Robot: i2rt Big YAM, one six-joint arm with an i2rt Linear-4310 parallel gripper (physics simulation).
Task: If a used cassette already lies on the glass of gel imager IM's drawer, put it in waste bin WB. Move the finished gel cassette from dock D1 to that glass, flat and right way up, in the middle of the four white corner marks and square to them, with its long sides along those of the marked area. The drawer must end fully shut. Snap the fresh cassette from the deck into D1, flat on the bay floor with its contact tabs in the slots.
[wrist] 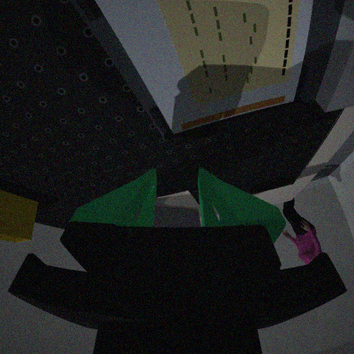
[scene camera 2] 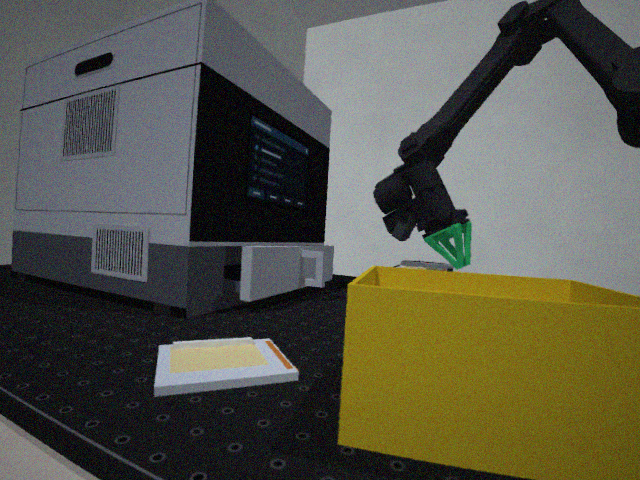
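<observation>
The imager (scene camera 2: 108, 180) stands at the left in the scene view; its drawer (scene camera 2: 271, 273) protrudes partly, and its glass is hidden. The fresh cassette (scene camera 2: 222, 359), with plain yellow gel and an orange strip, lies flat on the deck. The waste bin (scene camera 2: 485, 377) (wrist: 15, 217) is yellow. A cassette with dark-banded gel (wrist: 225, 50) shows in the wrist view, partly in shadow; whether it sits in dock D1, I cannot tell. My gripper (scene camera 2: 461, 265) (wrist: 177, 174) is partly open and empty, its green fingertips pointing down beyond the bin in the scene view, apart from the banded cassette.
A low grey object (scene camera 2: 426, 265) shows behind the bin's far rim, mostly hidden. A pale grey body (wrist: 332, 75) stands close beside the banded cassette in the wrist view. The drawer's handle (scene camera 2: 312, 254) sticks out. The black perforated deck (scene camera 2: 258, 434) has an edge at lower left.
</observation>
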